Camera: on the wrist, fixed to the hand. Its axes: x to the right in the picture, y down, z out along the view.
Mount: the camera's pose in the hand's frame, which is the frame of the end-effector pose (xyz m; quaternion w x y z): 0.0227 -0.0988 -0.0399 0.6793 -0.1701 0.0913 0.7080
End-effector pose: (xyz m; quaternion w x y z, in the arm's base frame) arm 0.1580 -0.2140 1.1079 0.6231 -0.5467 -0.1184 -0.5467
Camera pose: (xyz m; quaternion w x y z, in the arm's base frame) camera 0.0684 -0.2396 1.1644 0.7281 -0.5113 0.4565 -0.0003
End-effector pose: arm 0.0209 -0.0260 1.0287 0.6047 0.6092 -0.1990 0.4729
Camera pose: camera 0.0987 0.0371 0.9859 0.1978 0.1269 -0.5917 0.7711
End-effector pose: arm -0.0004 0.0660 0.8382 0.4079 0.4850 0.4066 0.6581
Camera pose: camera -0.0295 0.1148 0.7453 0.1435 -0.4879 0.1419 -0.8493
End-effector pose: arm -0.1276 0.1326 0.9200 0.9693 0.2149 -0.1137 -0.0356
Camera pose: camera -0.0981 0.0568 0.8475 0.7306 -0.0962 -0.1348 0.6624
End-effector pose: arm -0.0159 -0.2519 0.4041 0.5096 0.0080 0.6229 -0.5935
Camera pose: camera -0.1125 -0.2648 0.4528 0.7109 0.4140 0.5650 0.0643
